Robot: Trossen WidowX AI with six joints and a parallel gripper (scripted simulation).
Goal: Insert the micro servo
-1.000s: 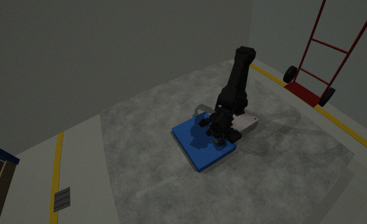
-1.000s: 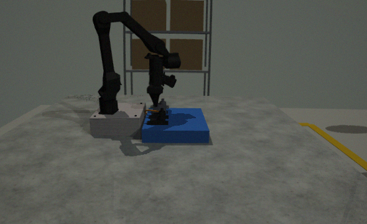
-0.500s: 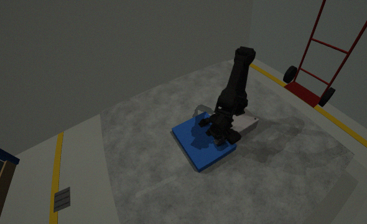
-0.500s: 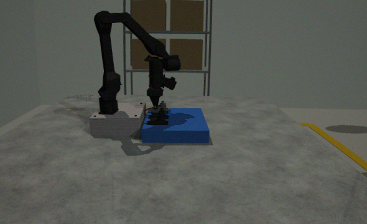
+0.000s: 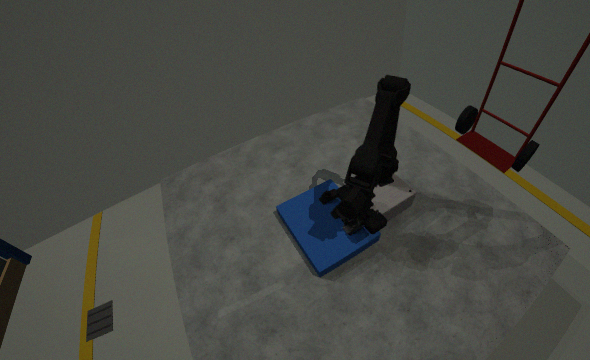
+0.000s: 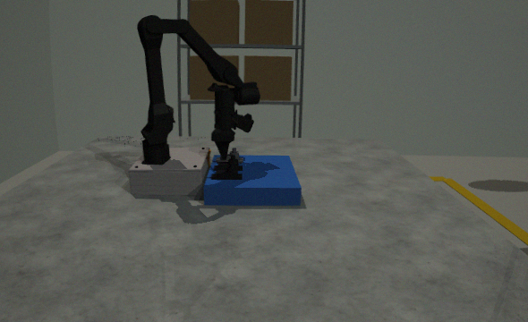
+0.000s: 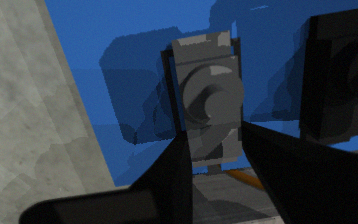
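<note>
My gripper tip is 130 mm short of the blue deck, 50 mm to the left of it and 40 mm above it.
</note>
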